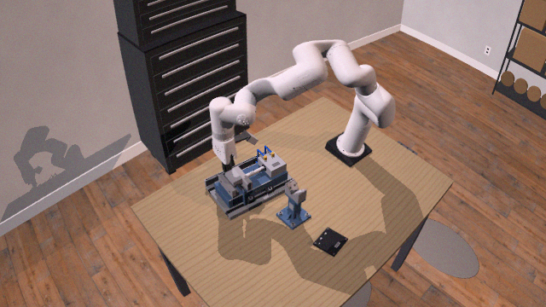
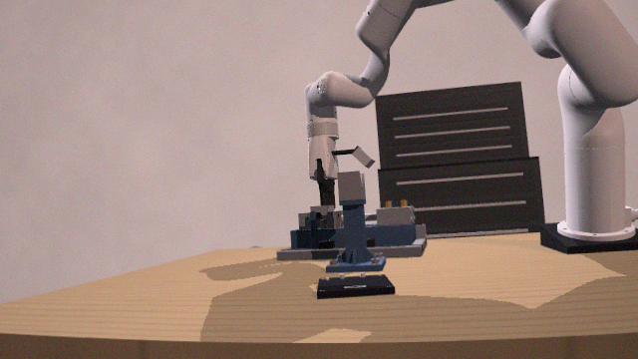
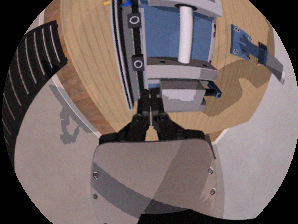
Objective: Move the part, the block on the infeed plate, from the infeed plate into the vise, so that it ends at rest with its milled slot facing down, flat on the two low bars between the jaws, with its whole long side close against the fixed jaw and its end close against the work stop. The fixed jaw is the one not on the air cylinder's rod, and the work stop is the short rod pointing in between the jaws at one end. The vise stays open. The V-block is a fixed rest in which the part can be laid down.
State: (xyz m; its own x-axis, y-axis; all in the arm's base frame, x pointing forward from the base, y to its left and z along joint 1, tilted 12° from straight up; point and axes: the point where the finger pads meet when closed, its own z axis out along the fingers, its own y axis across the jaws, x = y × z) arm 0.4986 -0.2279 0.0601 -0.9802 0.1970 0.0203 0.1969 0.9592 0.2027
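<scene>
My hand is 1 cm short of the part, 4 cm to the right of it and 3 cm above it. From my hand the other things lie so: air cylinder 15 cm behind, 8 cm to the left, 4 cm below; then white cylinder rod 8 cm behind, 6 cm to the left, 4 cm below.
</scene>
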